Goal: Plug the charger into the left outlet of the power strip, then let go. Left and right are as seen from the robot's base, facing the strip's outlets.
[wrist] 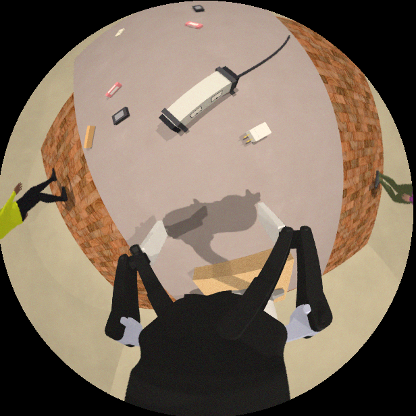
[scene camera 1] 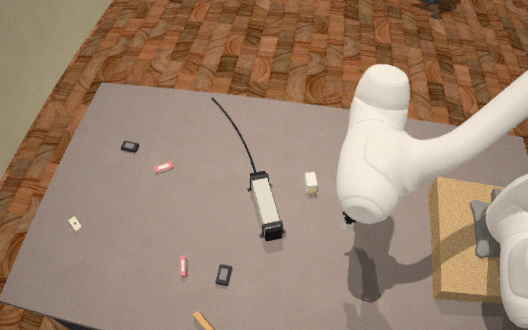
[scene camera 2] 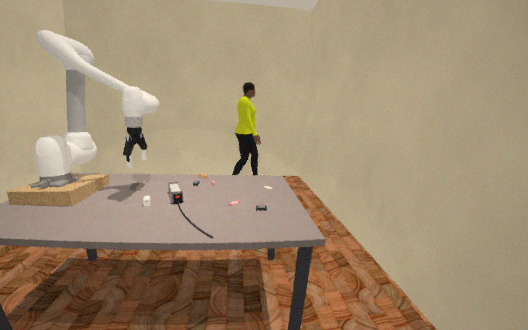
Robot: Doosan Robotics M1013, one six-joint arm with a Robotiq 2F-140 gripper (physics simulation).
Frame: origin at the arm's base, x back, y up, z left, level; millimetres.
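Seen in the pictures: gripper, between the fingertips: [scene camera 2: 137, 163]; arm's base, origin of its link: [scene camera 1: 498, 231] [scene camera 2: 57, 183].
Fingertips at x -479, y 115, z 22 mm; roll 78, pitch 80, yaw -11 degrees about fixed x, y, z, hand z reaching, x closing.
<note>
Offsets run from my fingertips to a thing's top centre. "spot": to the spot under its first point. Level surfaces: height alone.
The white charger @[dx -96, dy -143, dz -151 mm] [scene camera 1: 311, 181] [scene camera 2: 146, 201] [wrist: 259, 132] lies on the table, apart from the strip, with its two brass prongs showing in the wrist view. The power strip @[dx -223, dy -122, dz -58 mm] [scene camera 1: 266, 201] [scene camera 2: 174, 191] [wrist: 200, 99] has a pale body and black end caps. Two outlets show on its side facing the robot's base in the wrist view, both with nothing plugged in. My gripper [scene camera 2: 136, 160] [wrist: 209, 220] is open and empty, high above the table on the base side of the charger. In scene camera 1 the arm hides most of it.
A black cable @[spot: dx -351, dy -178, dz -339 mm] [scene camera 1: 237, 131] [scene camera 2: 192, 222] [wrist: 266, 63] runs from the strip's far end. Two dark boxes, two red pieces, a cream piece @[dx -789, dy -176, dz +78 mm] [scene camera 1: 75, 223] and an orange block @[dx -335, dy -158, dz +309 mm] [scene camera 1: 202, 320] [wrist: 89, 137] lie on the table @[dy -184 mm] [scene camera 1: 125, 200]. The arm's base stands on a wooden block [scene camera 1: 457, 195] [scene camera 2: 45, 196].
</note>
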